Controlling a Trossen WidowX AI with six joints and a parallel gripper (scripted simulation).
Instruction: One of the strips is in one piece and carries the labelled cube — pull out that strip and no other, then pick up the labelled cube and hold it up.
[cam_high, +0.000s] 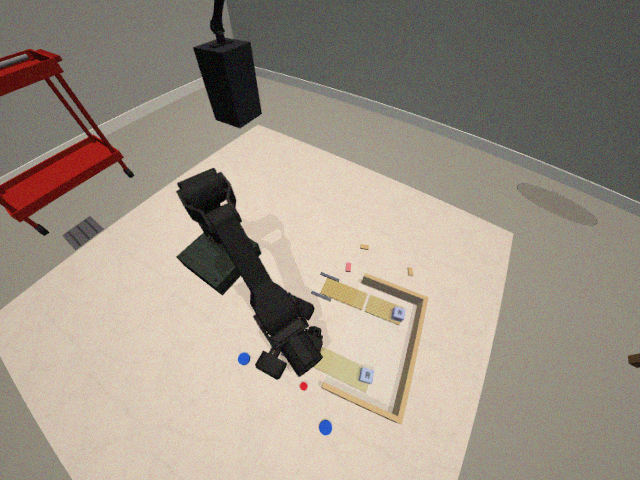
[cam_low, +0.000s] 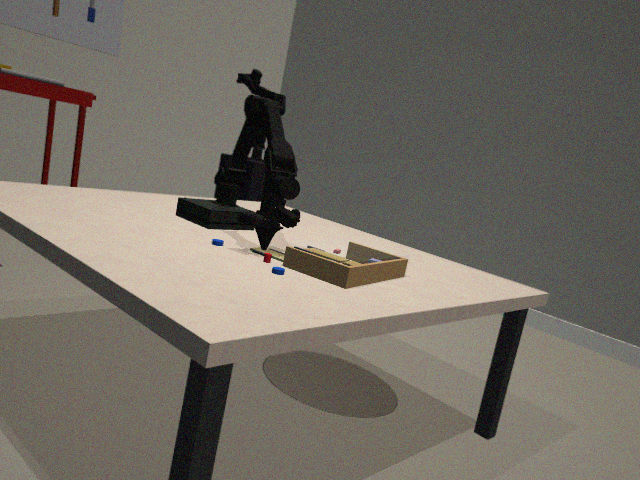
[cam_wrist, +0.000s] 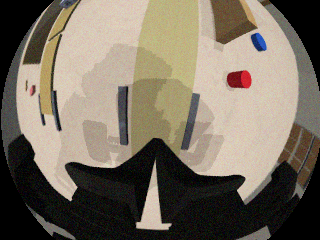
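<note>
My gripper tip is 90 mm short of the red disc and 70 mm to the left of it. Round my gripper tip: pink block 30 mm ahead, 290 mm to the left.
</note>
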